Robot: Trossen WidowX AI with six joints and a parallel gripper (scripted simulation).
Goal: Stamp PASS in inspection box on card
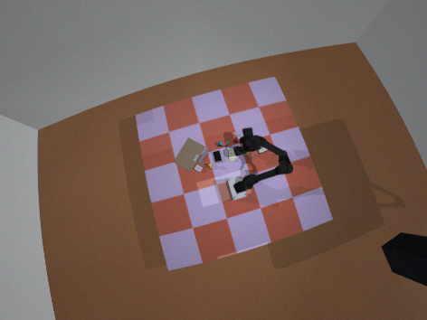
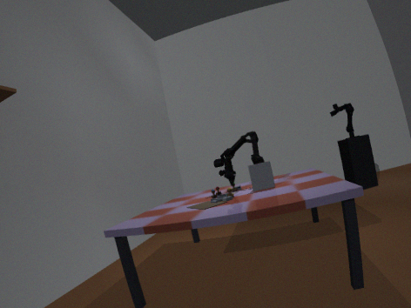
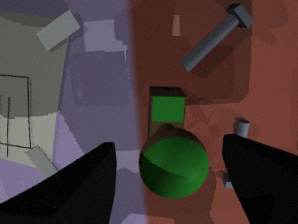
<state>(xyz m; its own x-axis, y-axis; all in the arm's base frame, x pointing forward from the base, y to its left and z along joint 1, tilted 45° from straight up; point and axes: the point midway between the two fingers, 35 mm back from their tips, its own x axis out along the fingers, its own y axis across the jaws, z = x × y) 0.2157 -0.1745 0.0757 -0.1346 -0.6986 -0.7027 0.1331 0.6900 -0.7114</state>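
Right now my gripper tip is 10 mm past the green-topped stamp and 30 mm above it. The rest, counted from my gripper tip: dark ink pad: 60 mm ahead, 210 mm to the left, 40 mm below; then cream card: 30 mm ahead, 90 mm to the left, 50 mm below; then blue-topped stamp: 140 mm ahead, 150 mm to the left, 30 mm below.
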